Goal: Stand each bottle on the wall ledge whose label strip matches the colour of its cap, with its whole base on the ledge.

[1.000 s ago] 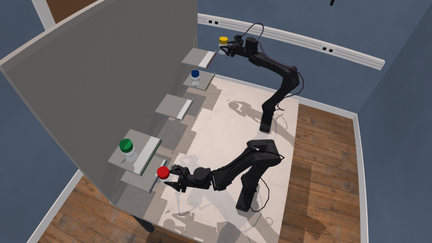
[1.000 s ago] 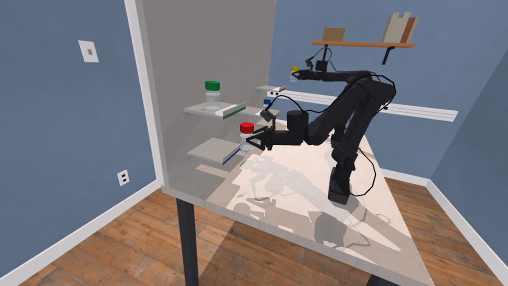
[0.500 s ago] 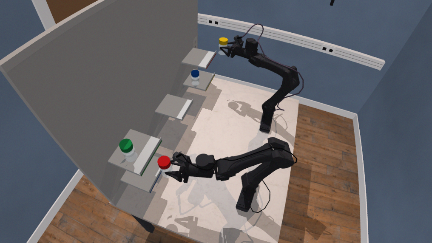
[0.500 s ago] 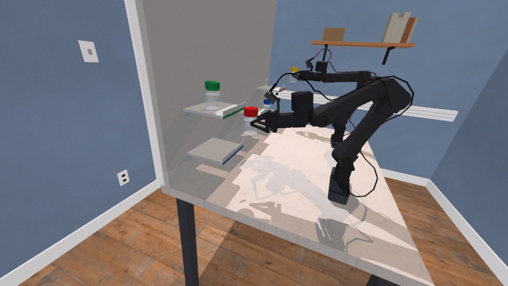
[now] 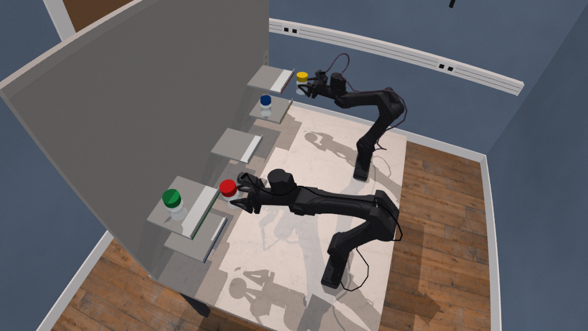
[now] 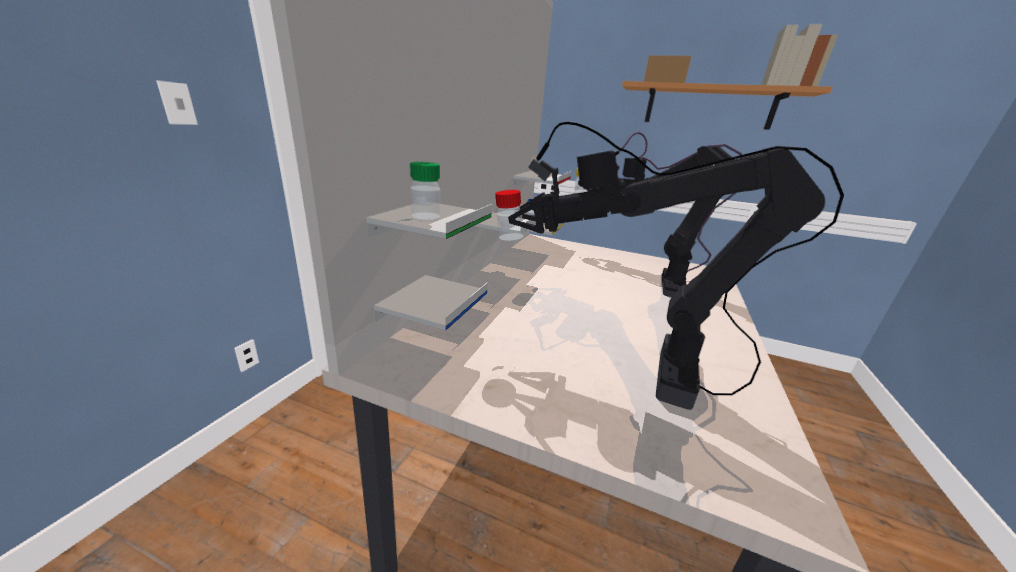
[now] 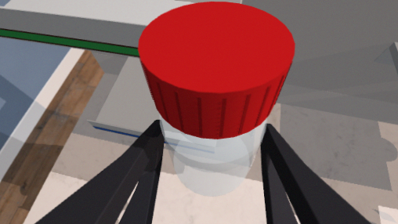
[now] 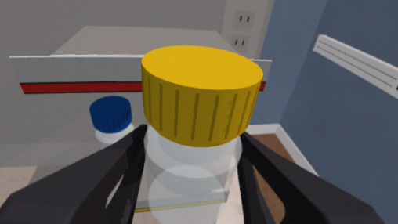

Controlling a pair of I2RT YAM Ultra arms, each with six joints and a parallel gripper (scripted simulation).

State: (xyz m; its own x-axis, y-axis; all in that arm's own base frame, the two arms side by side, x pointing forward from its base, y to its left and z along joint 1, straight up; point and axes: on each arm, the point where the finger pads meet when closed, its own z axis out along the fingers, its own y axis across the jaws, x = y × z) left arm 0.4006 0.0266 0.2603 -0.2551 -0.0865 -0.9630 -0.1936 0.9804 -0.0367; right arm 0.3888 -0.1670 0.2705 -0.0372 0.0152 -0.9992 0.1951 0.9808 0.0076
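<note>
My right hand is 160 mm short of the blue-capped bottle, 140 mm above it and 80 mm to the right of it. Also, from my right hand: grey wall panel (430 mm to the left, 250 mm ahead, 160 mm above); yellow-capped bottle (10 mm below); red-capped bottle (730 mm to the left, 20 mm ahead).
</note>
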